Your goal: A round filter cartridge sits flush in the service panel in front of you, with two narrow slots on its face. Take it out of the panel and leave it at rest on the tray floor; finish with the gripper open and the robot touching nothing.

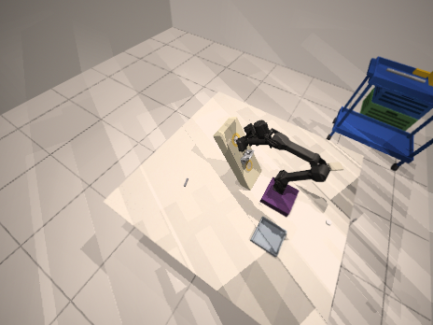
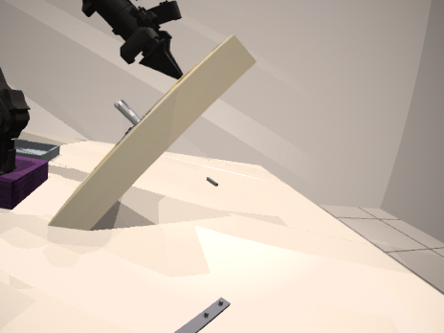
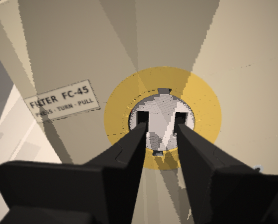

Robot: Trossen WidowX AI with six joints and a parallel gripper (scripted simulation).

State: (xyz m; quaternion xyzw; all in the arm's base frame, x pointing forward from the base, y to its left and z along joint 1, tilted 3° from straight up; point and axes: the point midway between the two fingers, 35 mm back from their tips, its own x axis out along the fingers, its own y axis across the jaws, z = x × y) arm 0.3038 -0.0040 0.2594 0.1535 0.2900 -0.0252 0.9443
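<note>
The round filter cartridge is 20 mm ahead of my gripper tip and 10 mm below it. Also, from my gripper tip: grey tray: 410 mm behind, 280 mm to the left, 280 mm below.
</note>
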